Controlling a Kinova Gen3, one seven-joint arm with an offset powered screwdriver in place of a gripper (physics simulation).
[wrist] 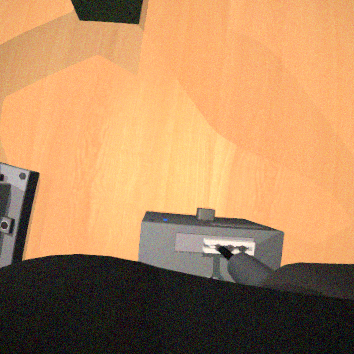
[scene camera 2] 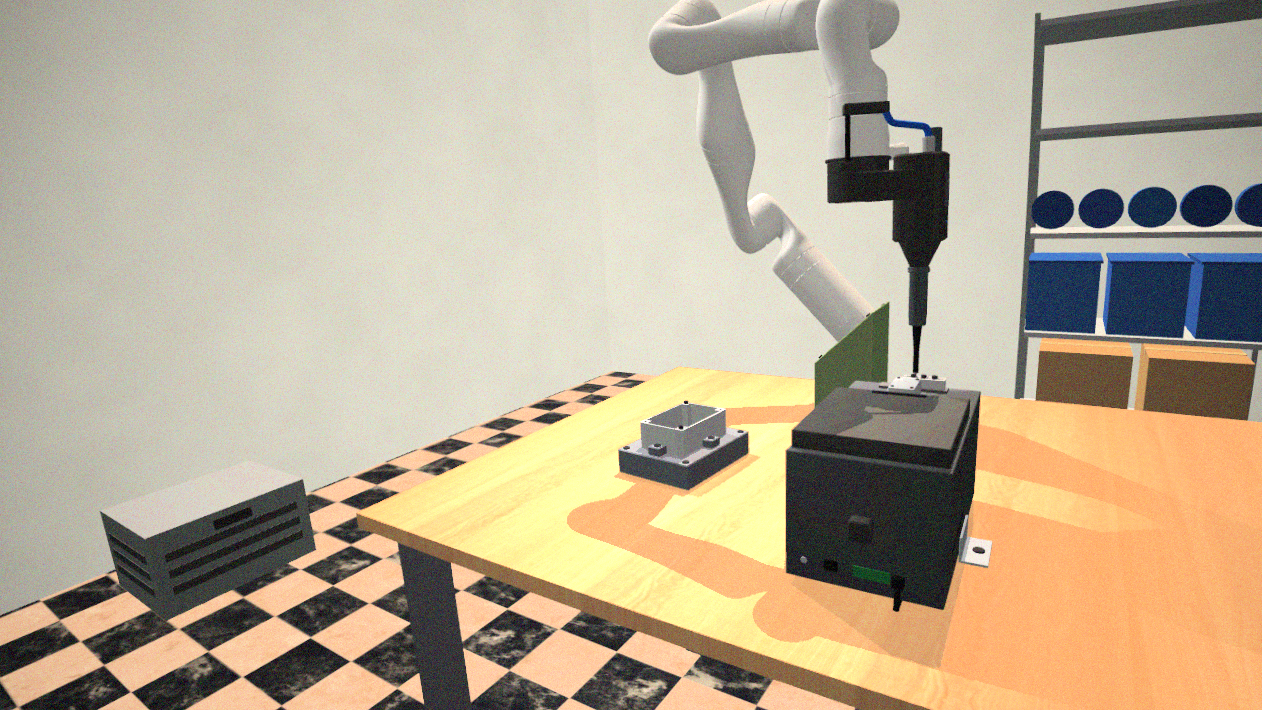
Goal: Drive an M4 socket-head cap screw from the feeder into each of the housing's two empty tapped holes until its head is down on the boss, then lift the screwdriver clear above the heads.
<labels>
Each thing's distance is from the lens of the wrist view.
black screw feeder (wrist: 156, 244): 29 cm
</labels>
